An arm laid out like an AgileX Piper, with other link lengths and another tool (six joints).
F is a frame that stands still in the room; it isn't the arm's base.
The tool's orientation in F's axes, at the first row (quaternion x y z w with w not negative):
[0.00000, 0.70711, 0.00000, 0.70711]
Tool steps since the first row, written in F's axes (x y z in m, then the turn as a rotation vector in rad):
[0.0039, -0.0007, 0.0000, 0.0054, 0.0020, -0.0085]
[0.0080, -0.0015, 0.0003, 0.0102, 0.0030, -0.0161]
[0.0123, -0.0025, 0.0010, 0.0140, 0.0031, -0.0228]
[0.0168, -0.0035, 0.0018, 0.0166, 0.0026, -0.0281]
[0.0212, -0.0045, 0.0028, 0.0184, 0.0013, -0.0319]
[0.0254, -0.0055, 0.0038, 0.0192, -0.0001, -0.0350]
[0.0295, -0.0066, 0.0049, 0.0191, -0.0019, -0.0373]
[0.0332, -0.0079, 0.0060, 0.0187, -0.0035, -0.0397]
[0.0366, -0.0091, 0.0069, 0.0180, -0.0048, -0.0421]
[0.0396, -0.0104, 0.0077, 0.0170, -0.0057, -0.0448]
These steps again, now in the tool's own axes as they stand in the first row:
[0.0000, -0.0007, 0.0039, 0.0085, 0.0020, 0.0054]
[-0.0003, -0.0015, 0.0080, 0.0161, 0.0030, 0.0102]
[-0.0010, -0.0025, 0.0123, 0.0228, 0.0031, 0.0140]
[-0.0018, -0.0035, 0.0168, 0.0281, 0.0026, 0.0166]
[-0.0028, -0.0045, 0.0212, 0.0319, 0.0013, 0.0184]
[-0.0038, -0.0055, 0.0254, 0.0350, -0.0001, 0.0192]
[-0.0049, -0.0066, 0.0295, 0.0373, -0.0019, 0.0191]
[-0.0060, -0.0079, 0.0332, 0.0397, -0.0035, 0.0187]
[-0.0069, -0.0091, 0.0366, 0.0421, -0.0048, 0.0180]
[-0.0077, -0.0104, 0.0396, 0.0448, -0.0057, 0.0170]

